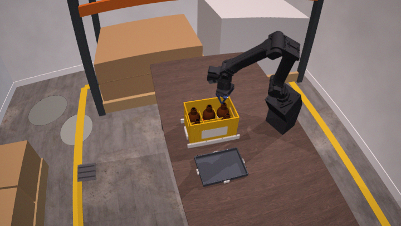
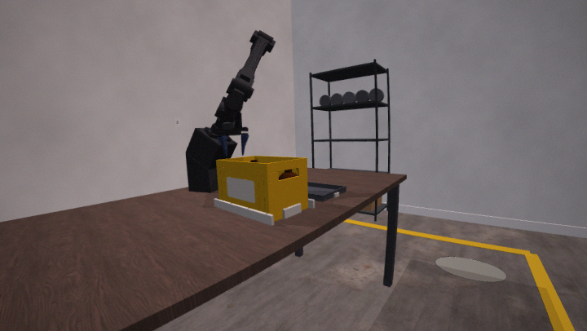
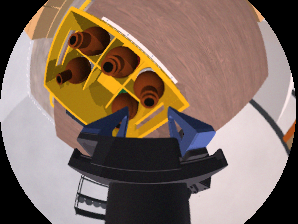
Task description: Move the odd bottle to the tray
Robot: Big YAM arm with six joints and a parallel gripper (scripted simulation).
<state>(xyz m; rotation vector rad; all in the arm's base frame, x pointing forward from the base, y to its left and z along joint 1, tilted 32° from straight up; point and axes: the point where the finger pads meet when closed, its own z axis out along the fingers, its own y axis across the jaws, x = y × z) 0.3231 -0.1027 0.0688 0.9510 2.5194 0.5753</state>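
My hand is 11 cm above the yellow crate, 8 cm short of it and 5 cm to the right of it. From my hand the other things lie so: glass bottle 16 cm ahead, 11 cm to the left, 11 cm below; dark tray 33 cm to the left, 18 cm below, 6 cm ahead.
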